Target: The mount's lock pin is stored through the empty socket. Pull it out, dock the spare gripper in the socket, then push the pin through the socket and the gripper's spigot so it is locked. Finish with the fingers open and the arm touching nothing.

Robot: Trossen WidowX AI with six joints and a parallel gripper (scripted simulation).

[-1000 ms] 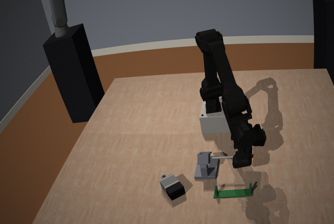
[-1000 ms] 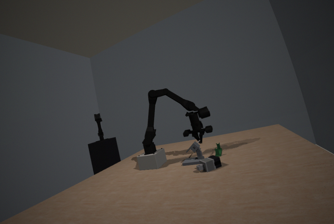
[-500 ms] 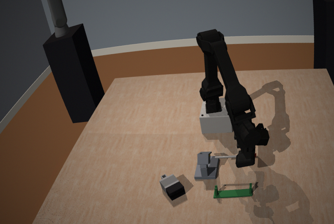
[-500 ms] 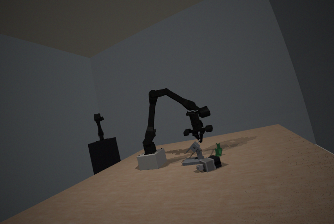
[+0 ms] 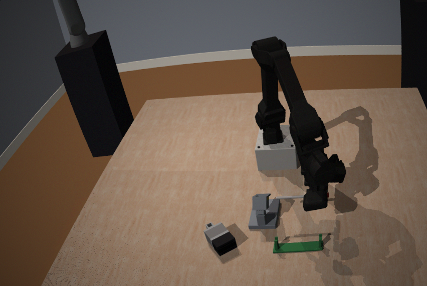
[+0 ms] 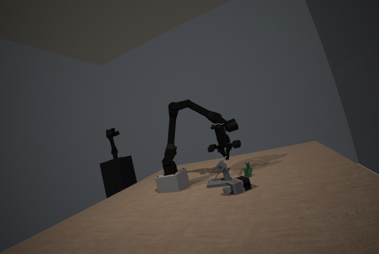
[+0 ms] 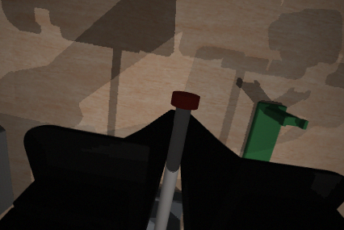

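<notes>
My gripper tip is 10 cm short of the green cradle, 7 cm to the left of it and 5 cm above it. Also, from my gripper tip: grey mount 17 cm to the right, 4 cm behind, 2 cm below; then spare gripper 30 cm to the right, 5 cm below, 3 cm ahead.
</notes>
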